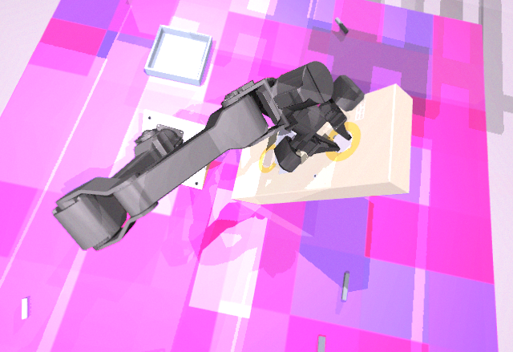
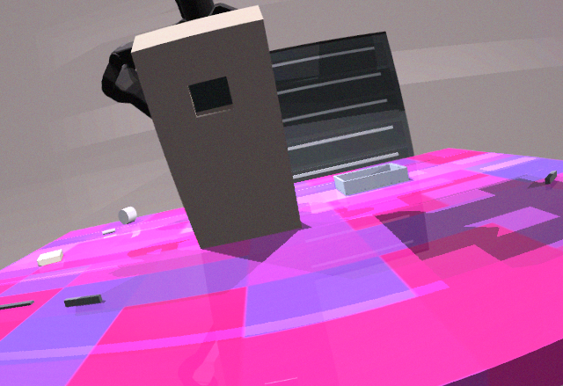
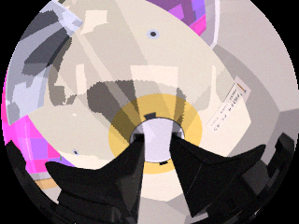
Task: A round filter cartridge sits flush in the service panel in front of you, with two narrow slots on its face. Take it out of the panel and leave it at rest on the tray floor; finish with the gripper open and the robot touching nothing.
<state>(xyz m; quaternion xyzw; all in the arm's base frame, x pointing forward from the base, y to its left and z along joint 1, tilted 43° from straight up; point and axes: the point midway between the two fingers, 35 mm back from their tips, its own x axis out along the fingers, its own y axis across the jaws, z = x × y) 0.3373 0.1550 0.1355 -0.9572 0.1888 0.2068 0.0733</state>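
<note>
My gripper tip is 10 mm short of the round filter cartridge and 10 mm above it. From my gripper tip the other things lie so: service panel: 80 mm below, 40 mm behind; tray: 450 mm behind, 260 mm below, 250 mm to the left.
</note>
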